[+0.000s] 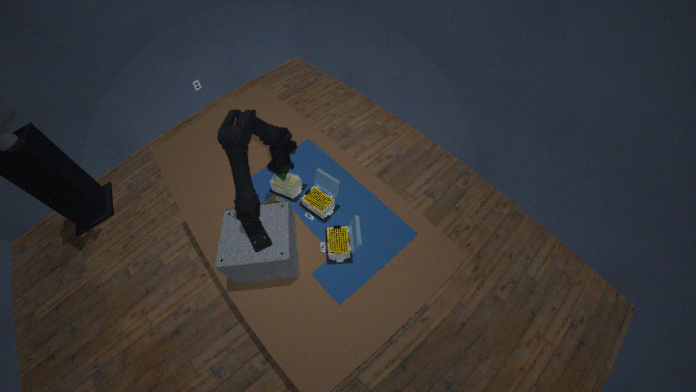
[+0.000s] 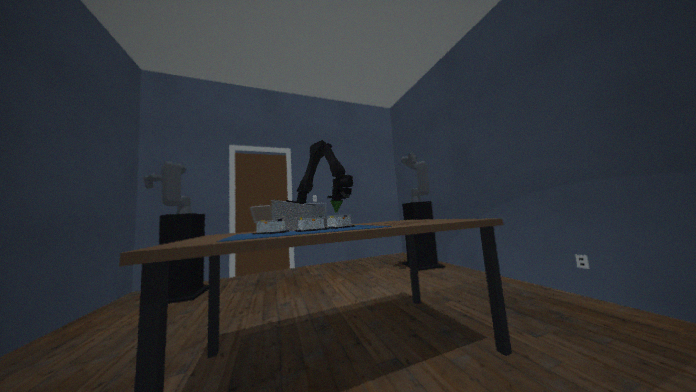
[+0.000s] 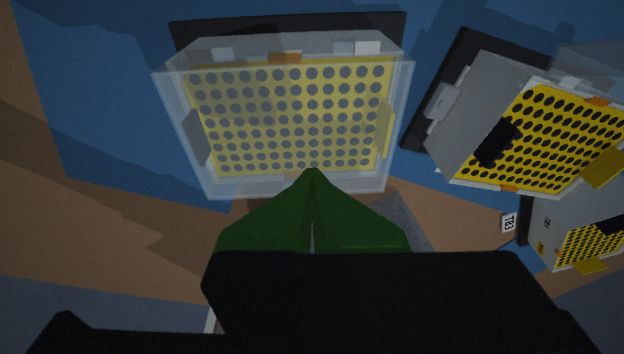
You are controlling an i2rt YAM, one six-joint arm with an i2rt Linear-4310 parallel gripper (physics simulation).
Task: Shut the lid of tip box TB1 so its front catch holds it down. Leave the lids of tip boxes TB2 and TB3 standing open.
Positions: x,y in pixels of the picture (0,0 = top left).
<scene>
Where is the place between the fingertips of my gripper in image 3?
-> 311,177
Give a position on a blue mat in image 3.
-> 92,72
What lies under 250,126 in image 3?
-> A clear lid.
</scene>
